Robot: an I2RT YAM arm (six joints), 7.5 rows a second.
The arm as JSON. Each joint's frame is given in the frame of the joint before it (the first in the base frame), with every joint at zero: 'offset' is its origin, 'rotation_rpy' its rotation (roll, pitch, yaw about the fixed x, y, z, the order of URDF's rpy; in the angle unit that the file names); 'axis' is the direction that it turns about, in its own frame. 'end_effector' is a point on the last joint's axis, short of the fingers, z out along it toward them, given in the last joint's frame.
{
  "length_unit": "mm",
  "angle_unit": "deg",
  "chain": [
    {
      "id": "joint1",
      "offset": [
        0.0,
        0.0,
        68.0
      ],
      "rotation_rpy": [
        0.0,
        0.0,
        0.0
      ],
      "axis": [
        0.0,
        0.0,
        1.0
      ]
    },
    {
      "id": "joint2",
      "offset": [
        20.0,
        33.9,
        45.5
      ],
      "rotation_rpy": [
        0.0,
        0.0,
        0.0
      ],
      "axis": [
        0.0,
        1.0,
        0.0
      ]
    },
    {
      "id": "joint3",
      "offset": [
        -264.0,
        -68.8,
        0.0
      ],
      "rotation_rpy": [
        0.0,
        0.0,
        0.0
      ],
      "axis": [
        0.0,
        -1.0,
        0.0
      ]
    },
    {
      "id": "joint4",
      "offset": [
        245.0,
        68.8,
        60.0
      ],
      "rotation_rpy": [
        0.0,
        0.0,
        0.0
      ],
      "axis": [
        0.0,
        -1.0,
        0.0
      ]
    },
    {
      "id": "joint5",
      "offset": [
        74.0,
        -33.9,
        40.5
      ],
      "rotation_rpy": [
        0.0,
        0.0,
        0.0
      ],
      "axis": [
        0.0,
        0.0,
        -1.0
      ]
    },
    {
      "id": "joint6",
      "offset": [
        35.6,
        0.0,
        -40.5
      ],
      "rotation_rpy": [
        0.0,
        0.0,
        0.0
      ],
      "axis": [
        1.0,
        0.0,
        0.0
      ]
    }
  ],
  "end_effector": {
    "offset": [
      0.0,
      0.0,
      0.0
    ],
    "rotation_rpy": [
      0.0,
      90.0,
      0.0
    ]
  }
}
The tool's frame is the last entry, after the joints.
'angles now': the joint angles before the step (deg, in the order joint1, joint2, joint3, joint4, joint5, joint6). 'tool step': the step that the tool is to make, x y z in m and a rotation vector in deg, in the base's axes. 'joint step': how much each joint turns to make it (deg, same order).
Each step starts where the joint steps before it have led.
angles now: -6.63, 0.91, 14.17, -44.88, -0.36, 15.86
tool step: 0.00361, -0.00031, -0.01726, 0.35, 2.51, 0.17
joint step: 0.00, 0.00, -3.32, 0.78, -0.17, -0.04
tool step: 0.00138, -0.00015, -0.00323, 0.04, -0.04, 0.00
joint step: -0.01, -0.03, -0.81, 0.81, -0.03, 0.03
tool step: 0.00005, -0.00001, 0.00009, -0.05, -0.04, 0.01
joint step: 0.01, 0.01, 0.00, 0.05, 0.02, -0.04
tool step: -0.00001, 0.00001, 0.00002, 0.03, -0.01, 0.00
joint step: 0.00, -0.01, 0.00, 0.00, -0.02, 0.02
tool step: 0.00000, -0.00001, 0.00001, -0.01, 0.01, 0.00
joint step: -0.01, 0.01, 0.00, 0.00, 0.00, -0.01
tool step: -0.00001, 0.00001, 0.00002, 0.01, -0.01, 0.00
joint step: 0.01, -0.01, 0.00, 0.00, 0.00, 0.01
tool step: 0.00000, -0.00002, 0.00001, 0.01, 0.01, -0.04
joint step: 0.00, 0.01, 0.01, 0.00, 0.03, 0.03
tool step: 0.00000, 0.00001, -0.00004, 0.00, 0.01, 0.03
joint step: -0.01, 0.00, -0.01, 0.00, -0.03, -0.02
